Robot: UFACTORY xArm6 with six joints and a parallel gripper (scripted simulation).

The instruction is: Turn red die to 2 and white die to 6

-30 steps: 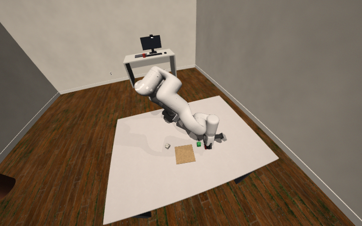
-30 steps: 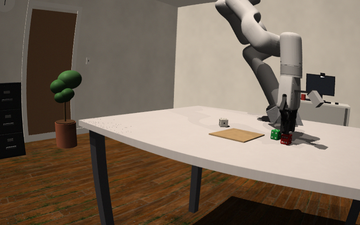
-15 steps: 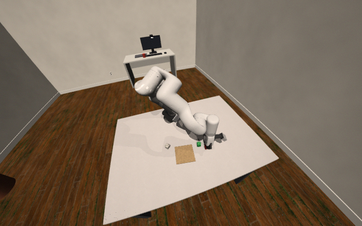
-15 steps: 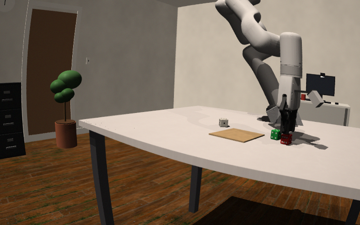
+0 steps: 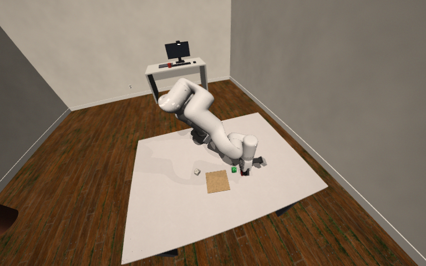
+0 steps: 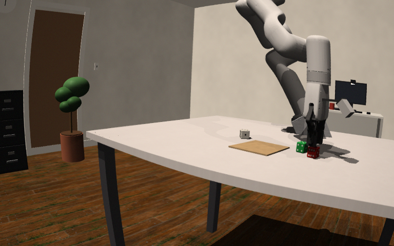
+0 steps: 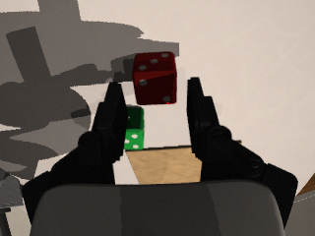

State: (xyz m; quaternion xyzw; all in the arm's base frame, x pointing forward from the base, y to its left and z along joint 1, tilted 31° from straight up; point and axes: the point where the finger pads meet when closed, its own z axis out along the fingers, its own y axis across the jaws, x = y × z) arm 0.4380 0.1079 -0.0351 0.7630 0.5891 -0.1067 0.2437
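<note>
Now: hand 4 cm above the red die. Round my hand: green die 5 cm behind, 4 cm to the right, 4 cm below; white die 28 cm to the right, 13 cm behind, 4 cm below; tan mat 18 cm to the right, 5 cm below, 2 cm behind.
</note>
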